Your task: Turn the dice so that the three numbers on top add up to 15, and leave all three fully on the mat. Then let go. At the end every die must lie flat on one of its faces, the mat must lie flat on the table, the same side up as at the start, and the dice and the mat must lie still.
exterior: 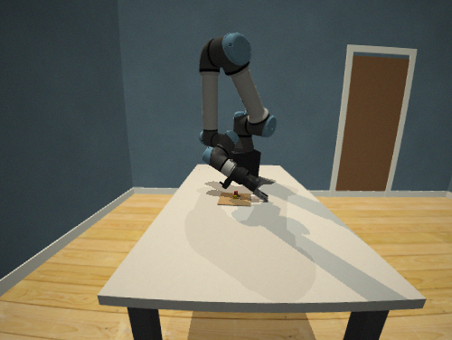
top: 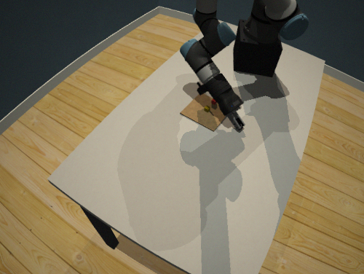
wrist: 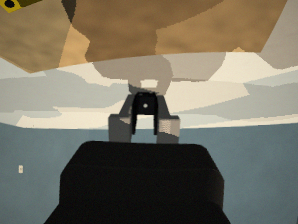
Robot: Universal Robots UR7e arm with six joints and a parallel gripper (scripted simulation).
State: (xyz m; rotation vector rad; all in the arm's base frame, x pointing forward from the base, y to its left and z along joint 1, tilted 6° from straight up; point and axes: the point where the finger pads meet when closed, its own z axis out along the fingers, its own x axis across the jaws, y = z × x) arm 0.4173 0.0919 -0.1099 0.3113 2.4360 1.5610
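Now: hand 1 cm to the right of the black die and 1 cm above it. Also, from my hand: yellow die 13 cm to the right, 1 cm below, 1 cm behind; red die 12 cm to the right, 6 cm behind, 1 cm below; brown mat 13 cm to the right, 2 cm below, 1 cm behind.
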